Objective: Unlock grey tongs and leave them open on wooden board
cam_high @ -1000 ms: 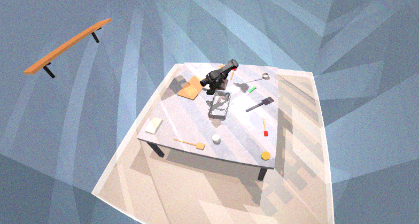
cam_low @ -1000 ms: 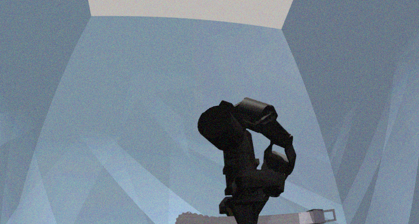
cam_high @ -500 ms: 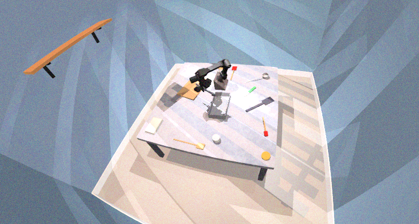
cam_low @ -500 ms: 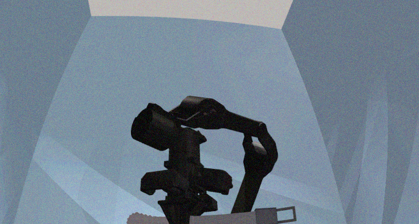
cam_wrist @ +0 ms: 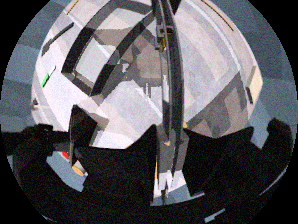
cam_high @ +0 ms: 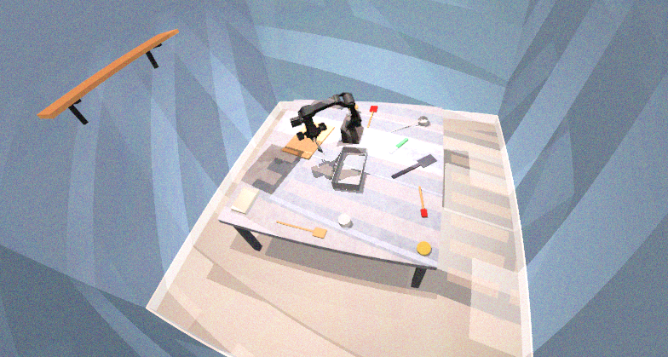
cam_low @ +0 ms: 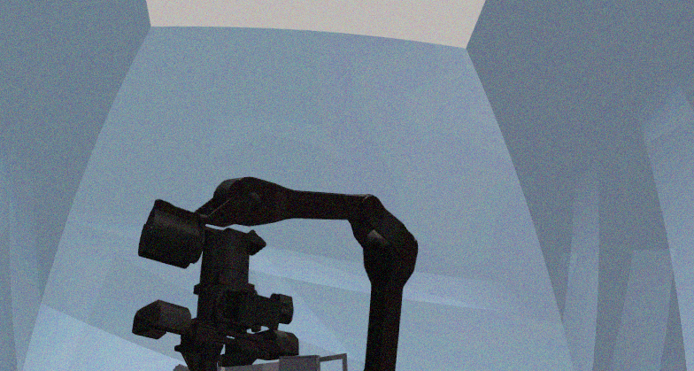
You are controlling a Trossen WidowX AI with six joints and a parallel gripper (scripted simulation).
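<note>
The wooden board is 19 cm behind my gripper tip, 15 cm below it and 13 cm to the right of it. From my gripper tip the other things lie so: grey roasting tin 23 cm to the left, 13 cm below, 9 cm ahead; then green-handled tool 51 cm to the left, 15 cm below, 14 cm behind; then white block 40 cm ahead, 39 cm to the right, 14 cm below.
</note>
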